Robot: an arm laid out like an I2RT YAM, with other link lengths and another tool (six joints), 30 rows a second.
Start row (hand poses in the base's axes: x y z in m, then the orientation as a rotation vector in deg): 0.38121 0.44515 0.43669 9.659 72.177 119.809
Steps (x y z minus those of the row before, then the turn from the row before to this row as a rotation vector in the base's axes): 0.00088 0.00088 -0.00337 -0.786 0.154 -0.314; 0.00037 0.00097 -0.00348 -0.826 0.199 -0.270; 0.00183 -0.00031 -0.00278 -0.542 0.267 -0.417; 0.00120 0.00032 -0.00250 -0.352 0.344 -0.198; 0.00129 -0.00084 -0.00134 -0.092 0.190 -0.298; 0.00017 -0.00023 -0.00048 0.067 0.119 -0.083; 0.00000 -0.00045 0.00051 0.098 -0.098 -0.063; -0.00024 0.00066 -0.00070 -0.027 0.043 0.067; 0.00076 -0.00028 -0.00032 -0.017 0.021 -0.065; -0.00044 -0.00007 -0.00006 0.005 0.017 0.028; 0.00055 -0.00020 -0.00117 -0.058 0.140 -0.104
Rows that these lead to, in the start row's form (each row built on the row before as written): 0.38209 0.44603 0.43332 9.660 72.968 119.044; 0.38246 0.44700 0.42984 9.664 73.837 118.292; 0.38429 0.44669 0.42706 9.956 74.406 117.616; 0.38549 0.44701 0.42456 10.279 74.901 117.264; 0.38678 0.44617 0.42322 10.620 75.007 116.981; 0.38695 0.44594 0.42274 10.826 74.984 116.976; 0.38695 0.44549 0.42325 10.807 74.805 116.976; 0.38671 0.44615 0.42255 10.798 74.881 117.020; 0.38747 0.44587 0.42223 10.852 74.889 116.957; 0.38703 0.44580 0.42217 10.855 74.904 116.987; 0.38758 0.44560 0.42100 11.039 75.011 116.881
